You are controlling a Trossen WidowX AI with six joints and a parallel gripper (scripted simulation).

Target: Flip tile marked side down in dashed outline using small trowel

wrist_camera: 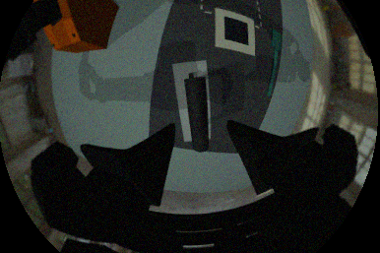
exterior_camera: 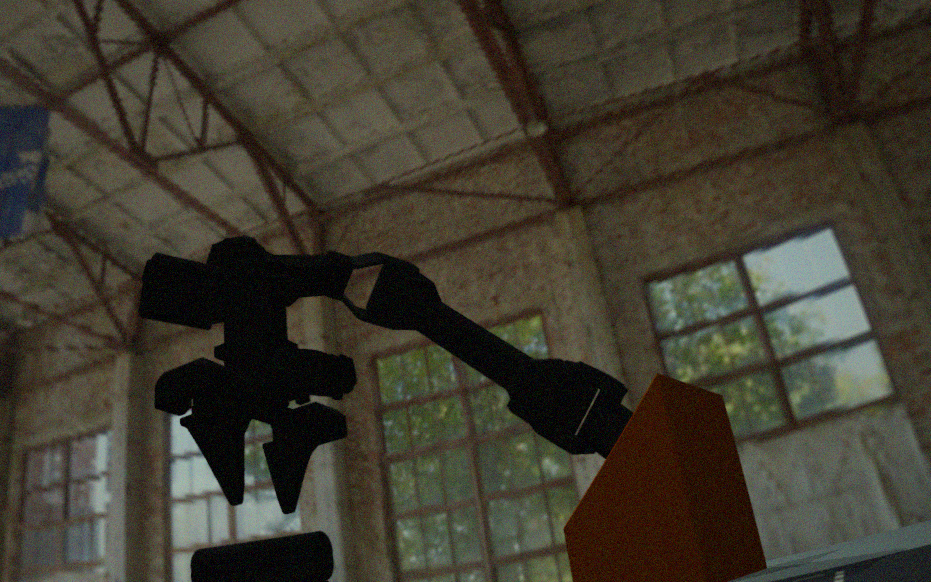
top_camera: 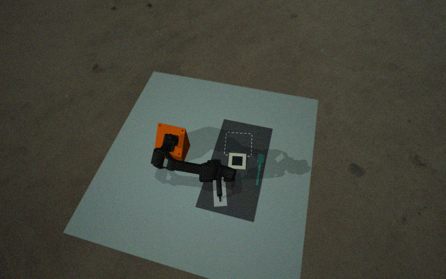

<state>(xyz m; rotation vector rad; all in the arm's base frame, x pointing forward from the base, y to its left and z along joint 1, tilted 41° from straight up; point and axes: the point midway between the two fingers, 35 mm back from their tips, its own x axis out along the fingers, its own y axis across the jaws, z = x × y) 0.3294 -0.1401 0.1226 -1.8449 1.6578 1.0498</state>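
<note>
My gripper tip is 80 mm above the small trowel and 10 mm to the right of it. From my gripper tip the other things lie so: tile 200 mm to the left, 110 mm below, 70 mm ahead; teal spatula-like tool 210 mm ahead, 200 mm to the left, 110 mm below; dark mat 180 mm to the left, 130 mm below, 70 mm ahead.
</note>
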